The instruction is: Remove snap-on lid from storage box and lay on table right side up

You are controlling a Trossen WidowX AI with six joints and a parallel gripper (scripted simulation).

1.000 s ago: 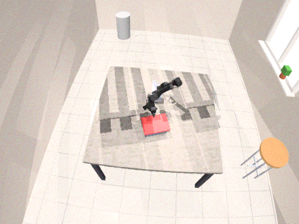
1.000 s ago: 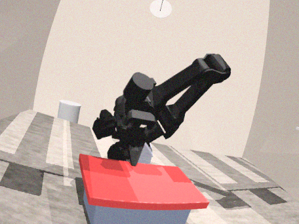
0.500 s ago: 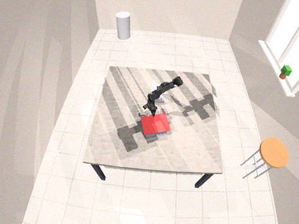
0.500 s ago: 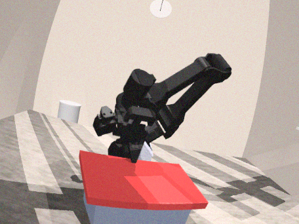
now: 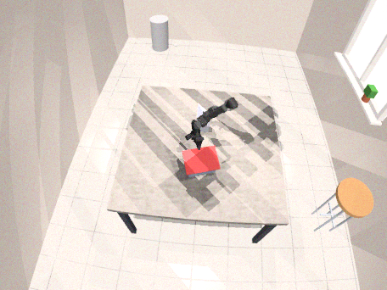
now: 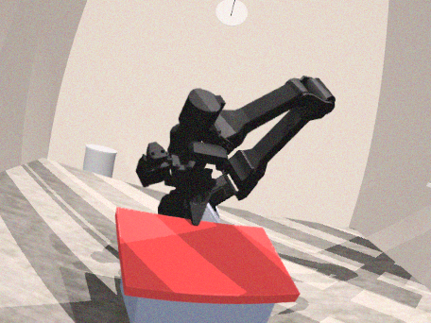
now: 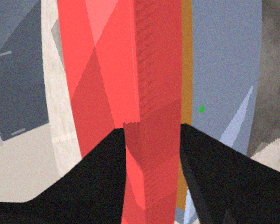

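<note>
Now: gripper tip 80 mm short of the lid, 20 mm to the right of it and 20 mm above it. Also, from my gripper tip: storage box (80 mm below, 70 mm ahead, 20 mm to the left).
</note>
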